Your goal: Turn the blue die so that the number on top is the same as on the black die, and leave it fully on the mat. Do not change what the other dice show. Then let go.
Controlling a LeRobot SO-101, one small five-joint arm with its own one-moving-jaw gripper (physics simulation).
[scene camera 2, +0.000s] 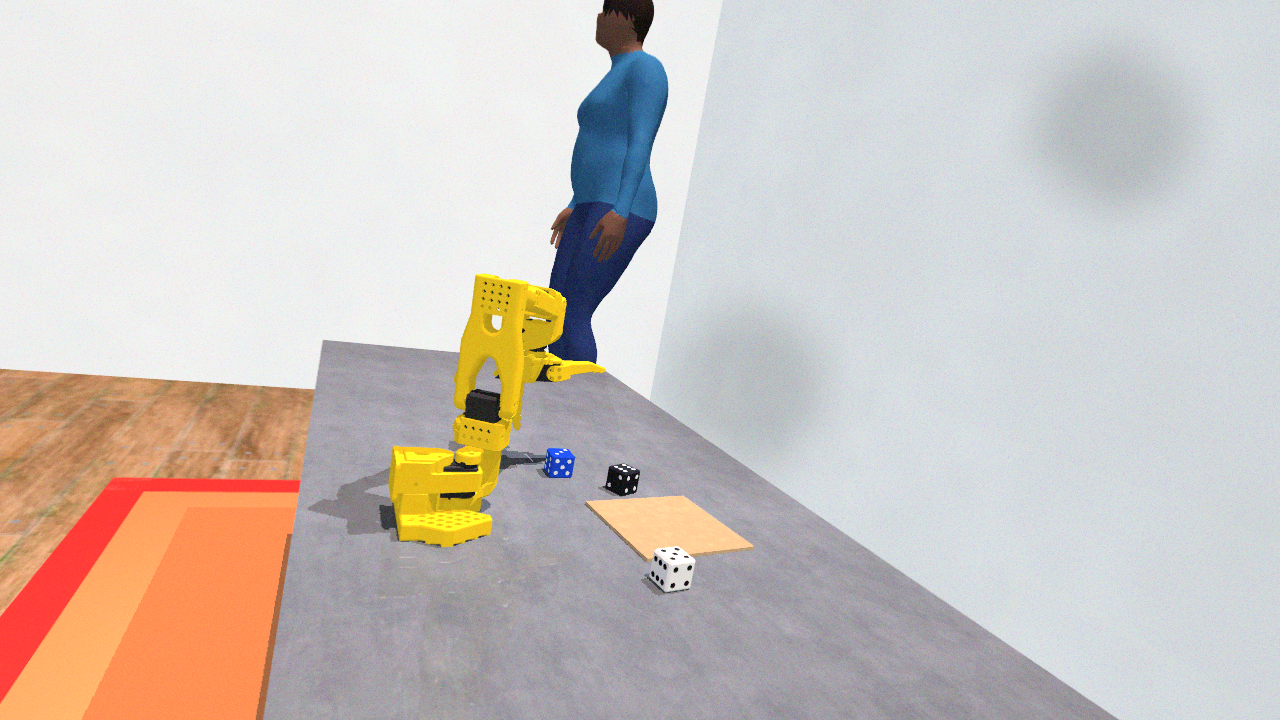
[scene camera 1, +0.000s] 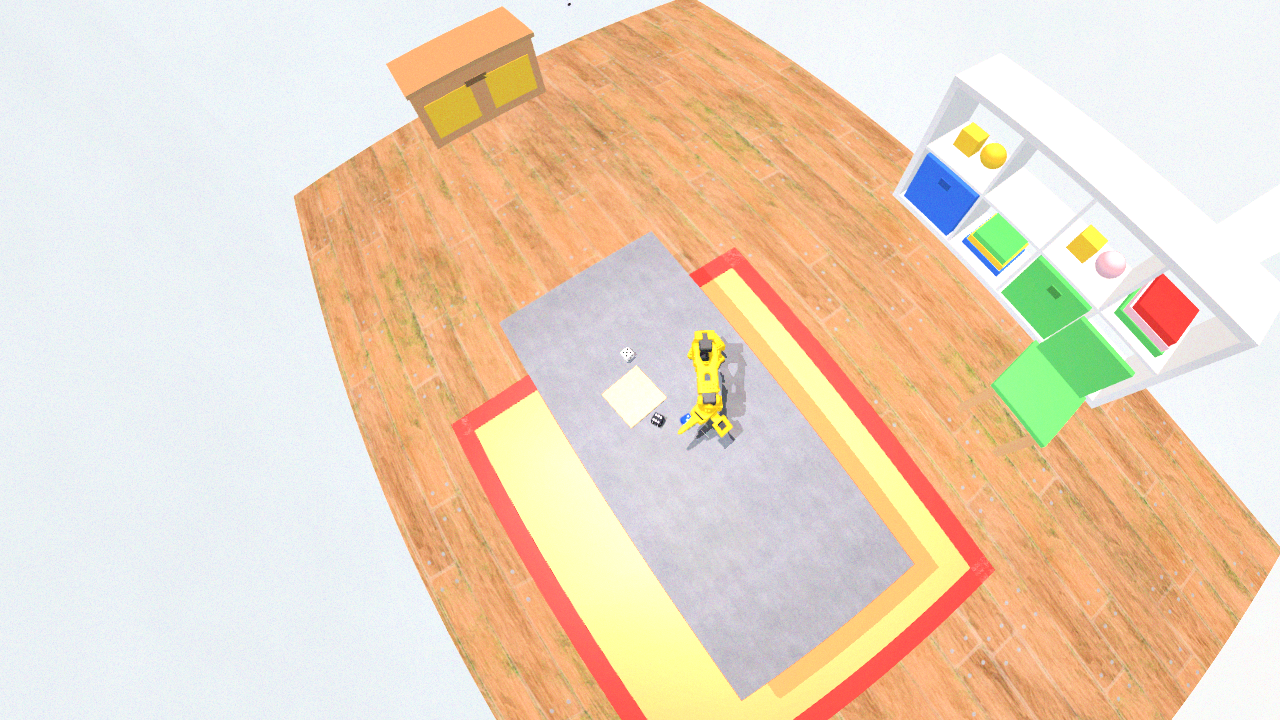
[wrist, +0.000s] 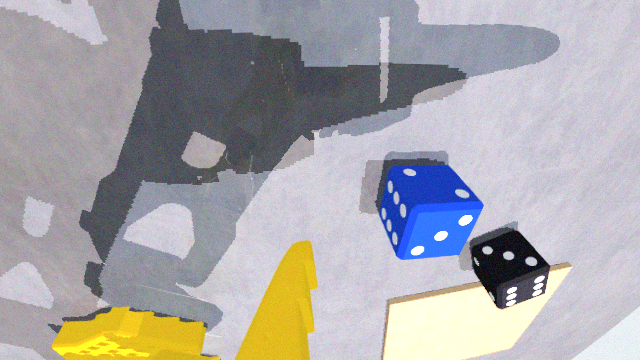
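Where they show: hand, its tool point: point(scene camera 2: 519, 426) point(scene camera 1: 707, 413) point(wrist: 313, 257); arm's base, origin of its link: point(scene camera 2: 459, 520) point(wrist: 178, 346).
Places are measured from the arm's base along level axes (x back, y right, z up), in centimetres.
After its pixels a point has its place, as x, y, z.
Note:
The blue die point(scene camera 1: 686, 418) @(-14.4, -13.1, 3.0) point(scene camera 2: 559, 462) @(-14.0, -12.1, 2.1) point(wrist: 430, 212) @(-13.7, -14.8, 3.0) lies on the grey table, off the mat, with three pips on top; two and six show on its sides in the wrist view. The black die point(scene camera 1: 657, 419) @(-21.4, -8.6, 3.0) point(scene camera 2: 622, 479) @(-20.5, -6.6, 2.2) point(wrist: 510, 270) @(-20.3, -9.5, 2.3) lies by a mat corner with six on top. The pale wooden mat point(scene camera 1: 633, 395) @(-22.9, 2.2, 0.4) point(scene camera 2: 669, 528) @(-22.5, 3.3, 0.4) point(wrist: 450, 325) @(-21.1, 0.4, 0.4) bears no die. My gripper point(scene camera 1: 704, 429) @(-9.2, -15.9, 5.4) point(scene camera 2: 572, 368) is fully open and empty, raised above the table near the blue die. One notched jaw point(wrist: 287, 305) @(-8.5, -16.5, 7.0) shows in the wrist view; the moving jaw is out of that picture.
A white die point(scene camera 1: 627, 354) @(-17.6, 13.3, 3.0) point(scene camera 2: 672, 570) @(-16.5, 15.6, 2.3) lies on the table at the mat's other side. The arm's yellow base point(scene camera 2: 443, 528) @(2.4, 5.3, 1.7) point(wrist: 130, 335) @(0.9, -5.1, 1.6) stands to the side of the mat. The arm's shadow falls across the table point(scene camera 1: 751, 537) @(-18.7, -51.3, 0.0) point(scene camera 2: 501, 626) @(-0.4, 18.8, 0.0) beside the blue die. A person point(scene camera 2: 617, 161) stands beyond the table.

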